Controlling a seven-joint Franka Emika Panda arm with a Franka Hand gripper.
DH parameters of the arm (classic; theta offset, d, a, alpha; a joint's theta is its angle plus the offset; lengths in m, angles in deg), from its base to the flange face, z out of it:
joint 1: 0 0.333 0 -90
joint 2: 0 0 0 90
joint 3: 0 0.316 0.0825 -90
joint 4: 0 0 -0.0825 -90
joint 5: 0 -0.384 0 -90
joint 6: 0 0 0.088 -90
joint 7: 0 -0.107 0 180
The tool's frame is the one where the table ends.
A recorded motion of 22 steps. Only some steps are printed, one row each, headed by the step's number.
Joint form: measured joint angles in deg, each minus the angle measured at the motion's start. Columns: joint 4, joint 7, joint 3, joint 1, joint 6, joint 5, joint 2.
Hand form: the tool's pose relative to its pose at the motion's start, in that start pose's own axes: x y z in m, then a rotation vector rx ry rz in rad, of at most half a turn. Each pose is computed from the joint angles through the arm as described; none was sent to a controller.
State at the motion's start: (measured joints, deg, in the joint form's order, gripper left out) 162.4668 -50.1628 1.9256 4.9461 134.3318 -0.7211 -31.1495
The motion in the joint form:
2: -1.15 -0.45 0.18 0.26 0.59 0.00 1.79
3: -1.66 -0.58 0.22 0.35 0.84 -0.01 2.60
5: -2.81 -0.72 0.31 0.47 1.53 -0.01 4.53
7: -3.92 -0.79 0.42 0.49 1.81 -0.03 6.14
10: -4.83 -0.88 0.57 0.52 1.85 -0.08 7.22
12: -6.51 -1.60 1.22 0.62 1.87 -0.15 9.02
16: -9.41 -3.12 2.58 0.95 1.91 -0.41 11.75
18: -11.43 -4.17 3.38 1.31 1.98 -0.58 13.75
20: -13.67 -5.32 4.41 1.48 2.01 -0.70 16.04
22: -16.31 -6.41 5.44 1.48 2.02 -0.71 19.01
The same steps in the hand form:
2: 0.0026 -0.0075 0.0015 -0.0009 -0.0003 0.0001
3: 0.0041 -0.0106 0.0024 -0.0013 -0.0011 0.0001
5: 0.0078 -0.0175 0.0051 -0.0022 -0.0024 -0.0014
7: 0.0113 -0.0234 0.0070 -0.0049 -0.0052 -0.0024
10: 0.0135 -0.0282 0.0074 -0.0064 -0.0069 -0.0034
12: 0.0155 -0.0388 0.0073 -0.0089 -0.0067 -0.0028
16: 0.0161 -0.0590 0.0052 -0.0066 -0.0038 -0.0023
18: 0.0160 -0.0733 0.0048 -0.0045 -0.0040 -0.0024
20: 0.0157 -0.0890 0.0055 -0.0041 -0.0053 -0.0022
22: 0.0170 -0.1060 0.0090 -0.0073 -0.0105 -0.0018

